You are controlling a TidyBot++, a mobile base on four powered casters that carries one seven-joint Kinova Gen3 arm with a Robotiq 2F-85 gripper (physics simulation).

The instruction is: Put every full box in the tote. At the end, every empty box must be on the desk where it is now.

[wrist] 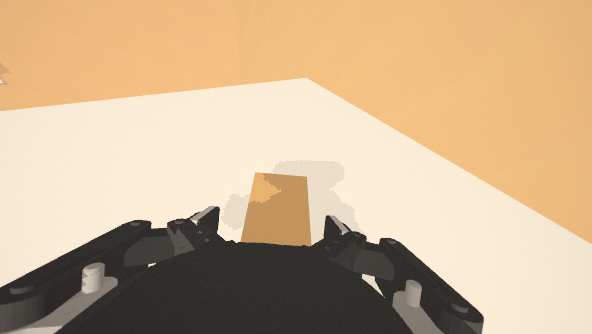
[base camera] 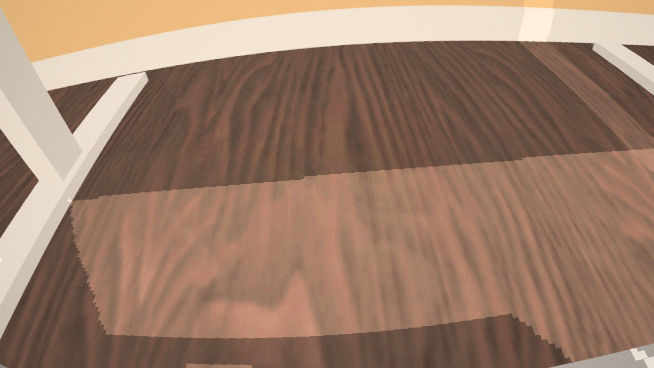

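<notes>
A tan box (wrist: 276,225) stands on the white desk (wrist: 125,155) in the wrist view, with its lower part hidden behind the black gripper body. Its visible face is plain, partly lit and partly in shadow; whether it is full or empty cannot be told. My gripper (wrist: 272,222) is open, with its two fingertips apart on the left and right of the box in the picture. Nothing is held between them. How far the fingers are above or short of the box is hard to tell. The tote does not show in either view.
The desk's far corner and right edge show in the wrist view, with orange walls (wrist: 425,65) beyond. In the base camera view, white beams (base camera: 107,120) of a frame stand at the left, another beam (base camera: 631,67) at the right, and a white baseboard (base camera: 310,32) runs behind the wooden floor (base camera: 325,225).
</notes>
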